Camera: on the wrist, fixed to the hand. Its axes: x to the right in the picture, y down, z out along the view.
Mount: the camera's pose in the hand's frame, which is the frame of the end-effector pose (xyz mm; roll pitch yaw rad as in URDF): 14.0 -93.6 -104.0 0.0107 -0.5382 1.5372
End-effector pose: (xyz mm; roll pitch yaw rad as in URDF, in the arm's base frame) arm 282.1 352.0 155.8 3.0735 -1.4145 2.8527
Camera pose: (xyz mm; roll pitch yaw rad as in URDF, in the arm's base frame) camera 343.6 228.9 184.8 -1.7167 0.0420 1.7513
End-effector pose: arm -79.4 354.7 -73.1 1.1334 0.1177 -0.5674
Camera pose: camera -51.1 401.4 -202.7 2.1661 -1.3929 -1.1737
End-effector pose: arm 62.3 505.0 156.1 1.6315 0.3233 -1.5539
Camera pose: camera 171.5 521.3 69.0 2.5685 -0.8844 -2.6501
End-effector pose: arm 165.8 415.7 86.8 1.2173 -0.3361 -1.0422
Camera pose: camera 249.3 401.9 -25.5 -2.0978 -1.2142 2.6539
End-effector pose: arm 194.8 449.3 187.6 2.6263 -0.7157 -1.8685
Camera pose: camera 327.1 428.1 230.3 -2.4321 -0.0015 2.8808
